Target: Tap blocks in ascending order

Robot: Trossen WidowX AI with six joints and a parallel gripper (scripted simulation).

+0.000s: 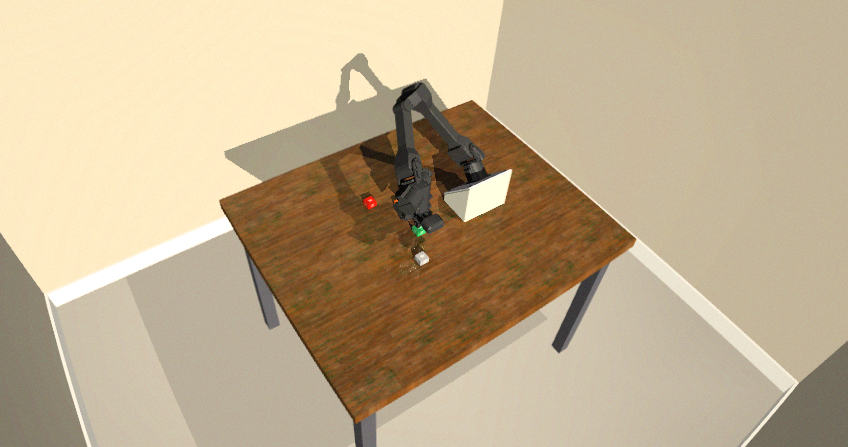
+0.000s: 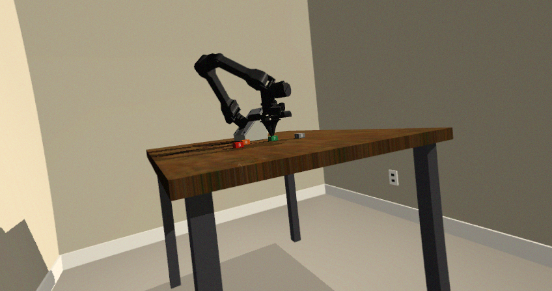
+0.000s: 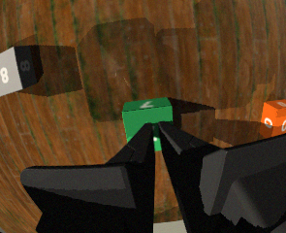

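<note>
Now: gripper tip 10 mm above the green block. Also, from my gripper tip: white block (70 mm ahead, 100 mm to the left, 10 mm below); then red block (40 mm ahead, 190 mm to the right, 10 mm below); then orange block (30 mm behind, 120 mm to the right, 10 mm below).
</note>
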